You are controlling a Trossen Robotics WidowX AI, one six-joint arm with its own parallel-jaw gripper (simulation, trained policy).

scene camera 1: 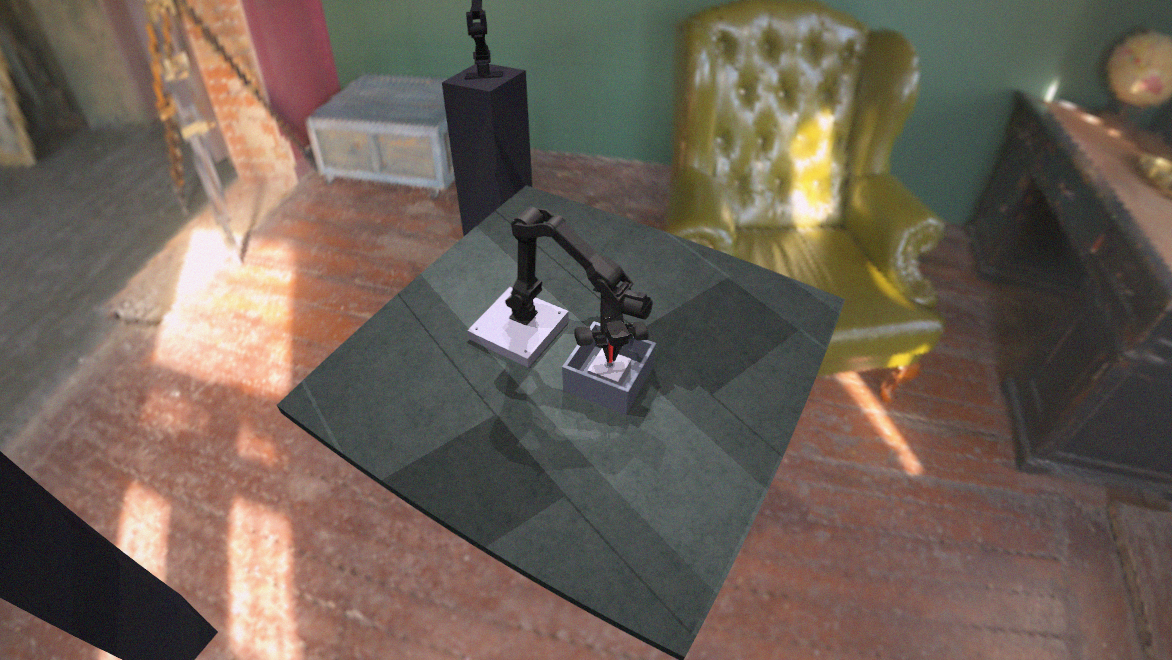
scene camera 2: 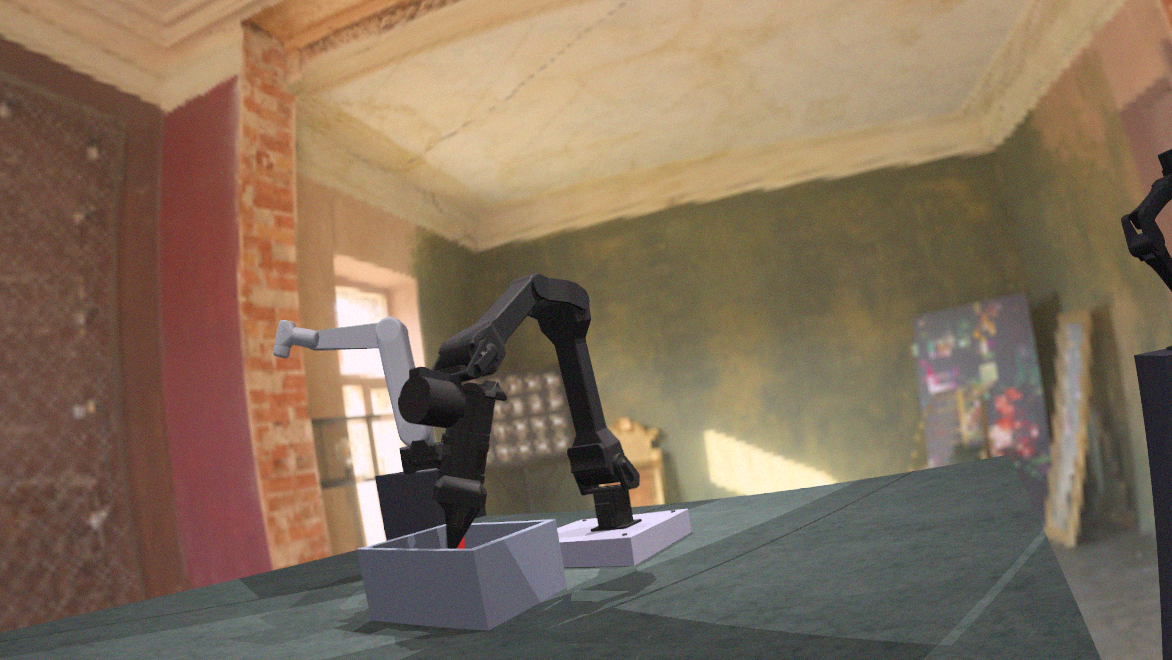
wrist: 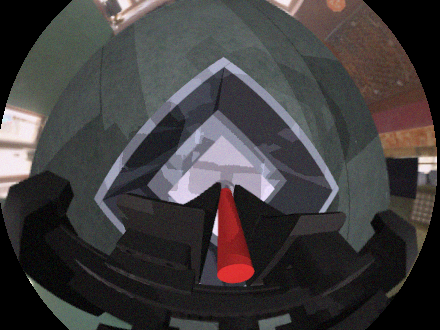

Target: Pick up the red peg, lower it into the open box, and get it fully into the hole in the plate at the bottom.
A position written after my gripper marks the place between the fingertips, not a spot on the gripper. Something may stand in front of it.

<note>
In view: my gripper (scene camera 2: 451, 547), a red peg (wrist: 234, 264) and a grey box (scene camera 2: 506, 568).
The grey box shows as well in scene camera 1 (scene camera 1: 576, 380) and in the wrist view (wrist: 222, 100). My gripper shows as well in scene camera 1 (scene camera 1: 610, 361) and in the wrist view (wrist: 227, 188).
</note>
